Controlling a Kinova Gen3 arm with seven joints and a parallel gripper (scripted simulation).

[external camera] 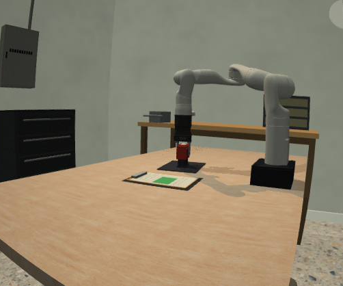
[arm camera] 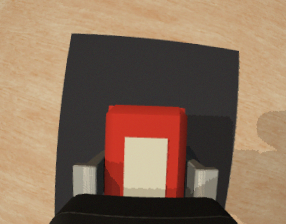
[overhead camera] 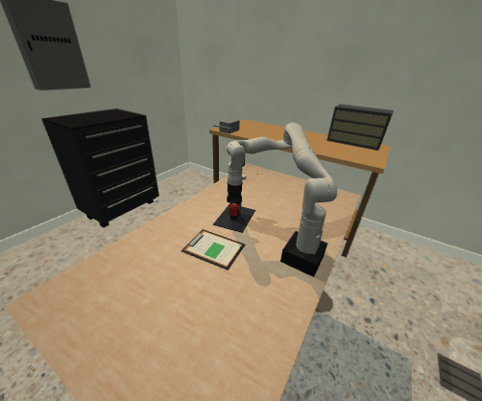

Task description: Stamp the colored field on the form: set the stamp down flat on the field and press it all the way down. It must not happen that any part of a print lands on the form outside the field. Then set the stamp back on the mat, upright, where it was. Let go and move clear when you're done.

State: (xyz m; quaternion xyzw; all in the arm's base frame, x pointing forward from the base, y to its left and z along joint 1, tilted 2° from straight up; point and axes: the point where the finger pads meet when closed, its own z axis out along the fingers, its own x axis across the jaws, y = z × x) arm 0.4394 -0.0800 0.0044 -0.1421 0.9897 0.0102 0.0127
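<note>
My gripper is now 2 cm above the red stamp. Also, from my hand: clipboard (5 cm behind, 27 cm to the left, 7 cm below); then dark mat (7 cm below).
</note>
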